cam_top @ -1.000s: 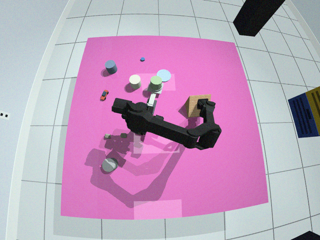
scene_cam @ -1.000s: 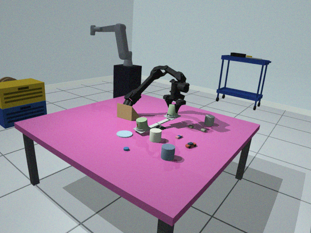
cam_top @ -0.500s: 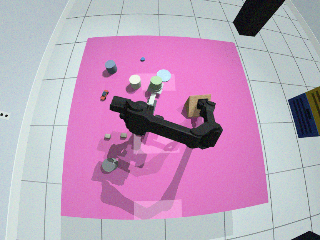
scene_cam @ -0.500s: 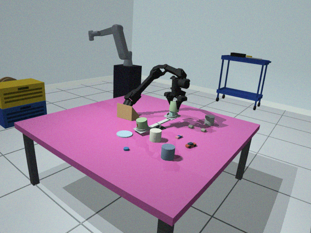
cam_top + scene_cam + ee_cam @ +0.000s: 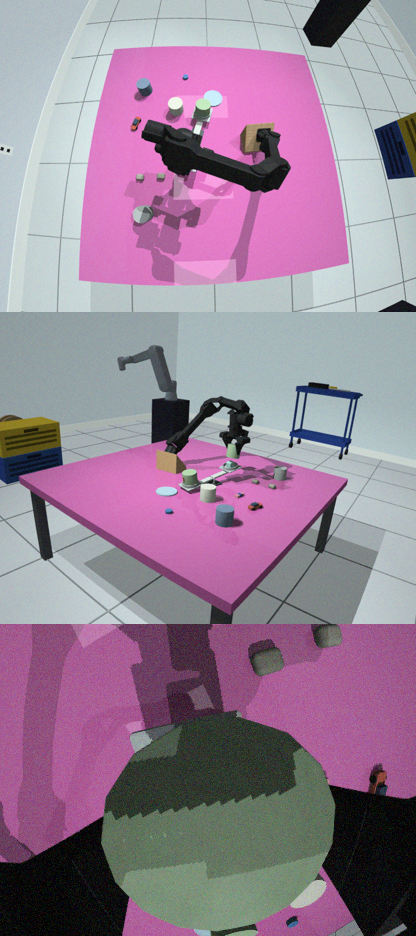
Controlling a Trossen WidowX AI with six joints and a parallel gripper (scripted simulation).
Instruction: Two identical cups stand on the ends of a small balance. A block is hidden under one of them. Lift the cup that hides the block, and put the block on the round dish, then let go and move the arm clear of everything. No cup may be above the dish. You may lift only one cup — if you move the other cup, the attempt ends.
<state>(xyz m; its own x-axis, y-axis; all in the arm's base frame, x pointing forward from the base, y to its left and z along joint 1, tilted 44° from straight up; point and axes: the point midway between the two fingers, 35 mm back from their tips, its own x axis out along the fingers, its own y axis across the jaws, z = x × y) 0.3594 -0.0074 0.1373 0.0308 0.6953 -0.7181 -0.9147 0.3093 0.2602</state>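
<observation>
Right now the pale teal block is 6 cm below my gripper tip, 1 cm to the right of it and 1 cm behind it. Round my gripper tip: pink-blue piece 17 cm to the right, 14 cm below, 13 cm ahead; then balance 13 cm to the right, 11 cm below, 5 cm behind; then grey cylinder 21 cm to the left, 19 cm ahead, 11 cm below.
</observation>
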